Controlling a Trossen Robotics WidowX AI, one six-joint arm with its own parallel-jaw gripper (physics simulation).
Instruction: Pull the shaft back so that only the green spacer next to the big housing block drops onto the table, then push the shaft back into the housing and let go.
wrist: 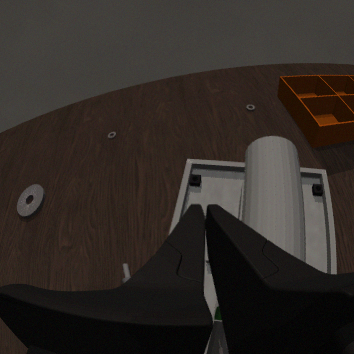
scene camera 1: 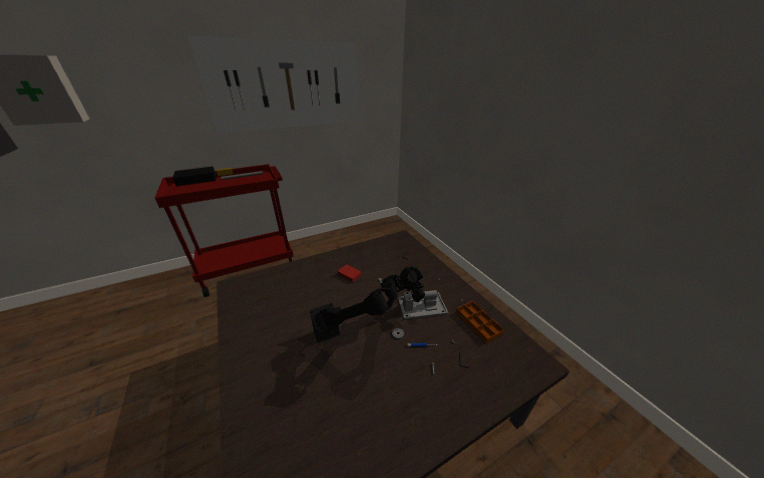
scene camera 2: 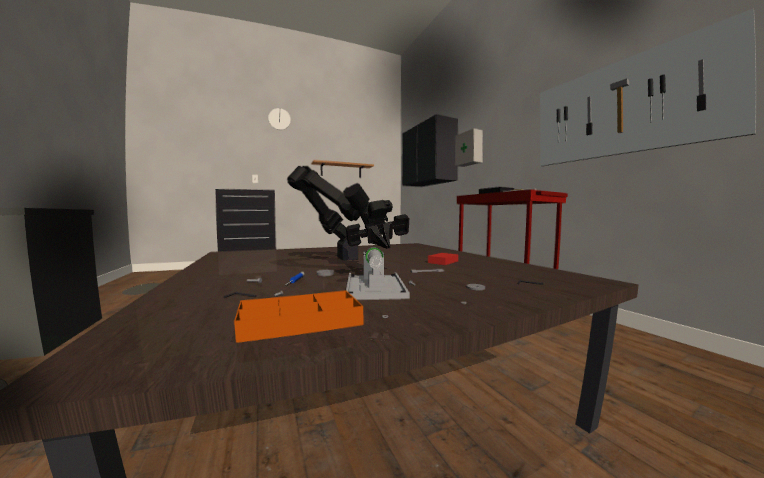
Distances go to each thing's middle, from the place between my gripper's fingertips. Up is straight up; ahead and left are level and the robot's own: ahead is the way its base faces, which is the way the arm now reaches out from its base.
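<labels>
Orange compartment tray (scene camera 2: 257, 319): in view, 26 cm to the right of my hand, 15 cm ahead of it and 9 cm below it.
</labels>
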